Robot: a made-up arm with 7 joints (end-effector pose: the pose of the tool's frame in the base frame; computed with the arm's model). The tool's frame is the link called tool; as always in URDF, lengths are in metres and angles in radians.
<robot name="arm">
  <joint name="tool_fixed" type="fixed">
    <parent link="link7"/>
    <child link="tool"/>
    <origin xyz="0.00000 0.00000 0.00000" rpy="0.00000 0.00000 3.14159"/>
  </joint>
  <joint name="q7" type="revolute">
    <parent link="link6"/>
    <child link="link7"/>
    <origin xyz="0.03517 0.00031 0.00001" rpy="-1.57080 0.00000 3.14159"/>
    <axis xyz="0 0 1"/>
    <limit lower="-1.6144" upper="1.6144"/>
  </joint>
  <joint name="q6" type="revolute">
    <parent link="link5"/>
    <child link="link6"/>
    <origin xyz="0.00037 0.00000 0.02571" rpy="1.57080 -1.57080 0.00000"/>
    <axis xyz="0 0 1"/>
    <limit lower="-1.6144" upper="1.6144"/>
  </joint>
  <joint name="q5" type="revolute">
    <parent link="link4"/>
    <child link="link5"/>
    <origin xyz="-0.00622 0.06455 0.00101" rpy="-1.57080 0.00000 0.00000"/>
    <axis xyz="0 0 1"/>
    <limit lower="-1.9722" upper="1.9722"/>
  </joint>
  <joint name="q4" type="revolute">
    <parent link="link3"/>
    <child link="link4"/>
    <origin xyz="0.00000 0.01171 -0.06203" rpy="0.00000 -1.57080 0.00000"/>
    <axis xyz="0 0 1"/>
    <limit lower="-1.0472" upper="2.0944"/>
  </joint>
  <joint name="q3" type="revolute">
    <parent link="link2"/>
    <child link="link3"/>
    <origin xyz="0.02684 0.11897 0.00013" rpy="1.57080 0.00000 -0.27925"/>
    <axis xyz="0 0 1"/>
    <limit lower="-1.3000" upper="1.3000"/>
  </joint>
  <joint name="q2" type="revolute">
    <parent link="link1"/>
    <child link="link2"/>
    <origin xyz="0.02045 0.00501 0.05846" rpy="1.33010 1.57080 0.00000"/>
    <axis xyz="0 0 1"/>
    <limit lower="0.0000" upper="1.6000"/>
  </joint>
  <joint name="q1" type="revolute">
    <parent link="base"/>
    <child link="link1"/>
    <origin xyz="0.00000 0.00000 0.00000" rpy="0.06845 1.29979 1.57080"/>
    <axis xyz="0 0 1"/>
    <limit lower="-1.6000" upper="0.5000"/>
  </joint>
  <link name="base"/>
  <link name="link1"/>
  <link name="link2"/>
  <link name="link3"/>
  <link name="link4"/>
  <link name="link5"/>
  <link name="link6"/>
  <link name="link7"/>
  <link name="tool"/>
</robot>
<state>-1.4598 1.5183 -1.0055 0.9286 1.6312 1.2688 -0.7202</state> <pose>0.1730 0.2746 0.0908 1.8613 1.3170 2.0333</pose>
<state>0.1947 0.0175 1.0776 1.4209 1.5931 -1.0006 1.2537</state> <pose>-0.0975 0.0795 -0.2827 0.7314 0.6681 0.6843</pose>
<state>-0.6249 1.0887 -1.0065 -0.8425 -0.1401 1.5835 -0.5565</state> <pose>0.1217 0.1345 -0.1150 1.1325 1.2539 -0.9191</pose>
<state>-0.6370 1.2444 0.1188 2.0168 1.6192 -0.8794 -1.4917</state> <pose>0.0596 0.3174 -0.1211 0.0034 2.1479 -1.6756</pose>
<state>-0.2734 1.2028 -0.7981 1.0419 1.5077 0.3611 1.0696</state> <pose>0.0828 0.3178 -0.1419 2.9187 -0.4547 -0.7786</pose>
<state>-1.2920 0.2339 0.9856 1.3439 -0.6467 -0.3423 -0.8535</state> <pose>0.2972 0.1084 -0.1228 -1.0374 -0.5887 -0.1464</pose>
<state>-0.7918 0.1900 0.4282 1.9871 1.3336 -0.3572 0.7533</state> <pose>0.1367 0.0787 -0.2730 0.9828 0.6156 -0.2140</pose>
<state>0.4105 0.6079 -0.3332 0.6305 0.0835 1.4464 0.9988</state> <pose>-0.1121 0.2095 -0.2135 2.2021 2.0051 0.4657</pose>
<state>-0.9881 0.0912 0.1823 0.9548 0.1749 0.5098 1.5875</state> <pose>0.2605 0.0579 -0.1811 0.7466 0.4119 1.4734</pose>
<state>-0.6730 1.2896 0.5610 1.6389 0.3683 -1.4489 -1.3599</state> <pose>0.1170 0.3199 -0.0456 1.1775 0.4026 -0.8273</pose>
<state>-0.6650 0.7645 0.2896 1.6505 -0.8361 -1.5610 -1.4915</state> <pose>0.1287 0.2646 -0.1540 0.7551 -0.2292 -0.3462</pose>
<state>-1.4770 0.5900 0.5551 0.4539 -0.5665 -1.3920 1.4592</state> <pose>0.2212 0.1732 0.0635 -2.0640 -1.7006 1.1498</pose>
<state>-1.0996 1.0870 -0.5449 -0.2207 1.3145 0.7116 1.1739</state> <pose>0.2162 0.1389 0.0209 1.4809 -1.9763 1.5153</pose>
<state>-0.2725 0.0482 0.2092 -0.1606 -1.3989 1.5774 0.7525</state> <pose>0.1138 0.0565 -0.1848 -0.5015 1.3106 -0.4048</pose>
